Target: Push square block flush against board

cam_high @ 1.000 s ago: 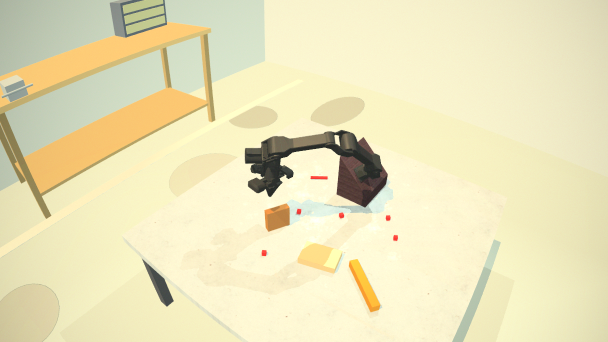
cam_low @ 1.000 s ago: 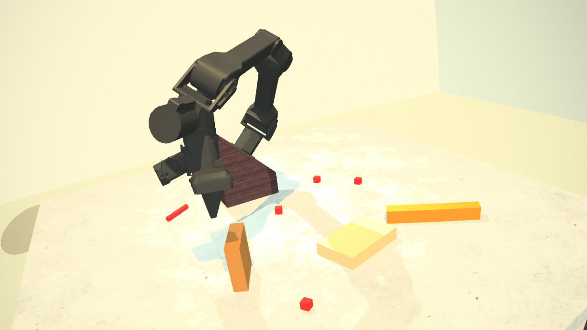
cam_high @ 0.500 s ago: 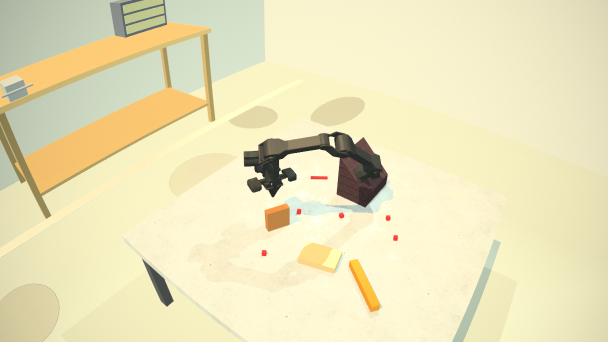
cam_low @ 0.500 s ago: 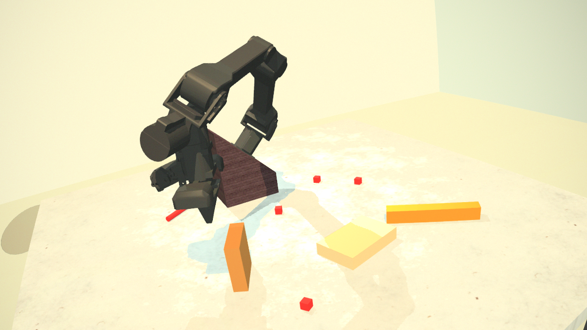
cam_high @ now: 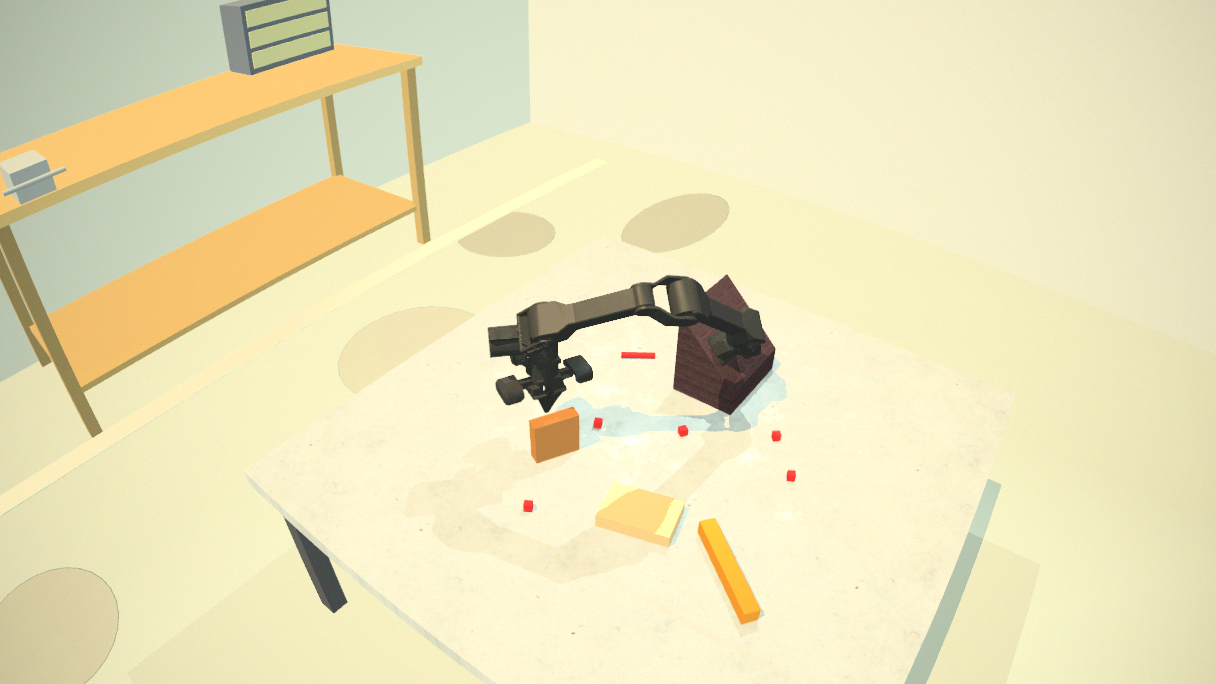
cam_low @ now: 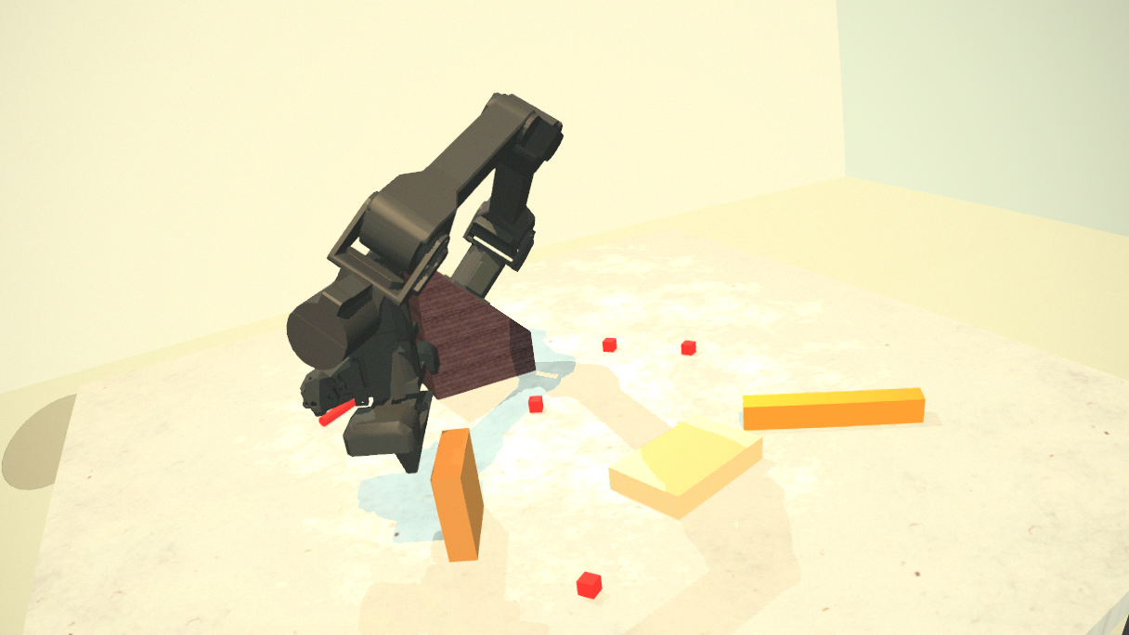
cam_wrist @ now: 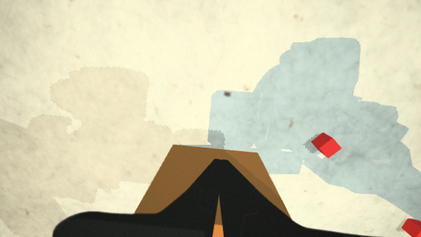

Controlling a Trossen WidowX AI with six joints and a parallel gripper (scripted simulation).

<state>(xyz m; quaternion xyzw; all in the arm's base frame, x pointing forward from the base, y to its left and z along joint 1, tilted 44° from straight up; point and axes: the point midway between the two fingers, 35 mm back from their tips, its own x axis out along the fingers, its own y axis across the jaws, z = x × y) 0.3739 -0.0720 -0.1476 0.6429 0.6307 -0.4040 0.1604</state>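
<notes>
The square block is 40 mm to the left of my gripper tip, 30 mm below it and 10 mm ahead of it. From my gripper tip the other things lie so: orange-yellow bar: 490 mm to the left, 60 mm below, 20 mm ahead; red stick: 350 mm behind, 70 mm below, 60 mm to the right; flat pale yellow slab: 280 mm to the left, 60 mm below, 30 mm ahead.
</notes>
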